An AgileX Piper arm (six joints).
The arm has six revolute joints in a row. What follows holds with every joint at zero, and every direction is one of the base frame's. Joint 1 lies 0.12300 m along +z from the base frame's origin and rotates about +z. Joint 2 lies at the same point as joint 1 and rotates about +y. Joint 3 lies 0.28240 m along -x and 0.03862 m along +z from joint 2 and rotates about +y. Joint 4 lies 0.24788 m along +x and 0.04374 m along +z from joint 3 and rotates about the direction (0.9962, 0, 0.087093). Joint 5 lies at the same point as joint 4 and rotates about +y. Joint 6 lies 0.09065 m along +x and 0.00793 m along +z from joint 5 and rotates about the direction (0.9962, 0, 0.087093). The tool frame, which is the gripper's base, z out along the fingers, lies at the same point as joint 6; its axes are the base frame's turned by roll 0.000, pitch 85.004 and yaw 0.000 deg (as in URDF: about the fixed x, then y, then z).
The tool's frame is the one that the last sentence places.
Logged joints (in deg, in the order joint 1, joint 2, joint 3, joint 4, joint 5, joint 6), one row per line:
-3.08, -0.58, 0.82, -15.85, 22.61, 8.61
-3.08, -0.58, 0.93, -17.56, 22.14, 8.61
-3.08, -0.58, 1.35, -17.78, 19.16, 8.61
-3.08, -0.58, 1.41, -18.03, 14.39, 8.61
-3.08, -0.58, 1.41, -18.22, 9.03, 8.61
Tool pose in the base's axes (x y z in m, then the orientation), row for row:
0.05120, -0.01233, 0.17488, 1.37, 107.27, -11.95
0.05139, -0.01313, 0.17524, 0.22, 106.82, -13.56
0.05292, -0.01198, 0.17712, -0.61, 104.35, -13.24
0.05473, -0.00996, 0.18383, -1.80, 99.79, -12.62
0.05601, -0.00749, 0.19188, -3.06, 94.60, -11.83
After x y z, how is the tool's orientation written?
As a rotation vector, in degrees.
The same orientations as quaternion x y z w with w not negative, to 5 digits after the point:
0.01026, 0.80368, -0.08953, 0.58819
0.00165, 0.80093, -0.10167, 0.59006
-0.00461, 0.78802, -0.09998, 0.60746
-0.01377, 0.76320, -0.09652, 0.63876
-0.02372, 0.73345, -0.09172, 0.67310

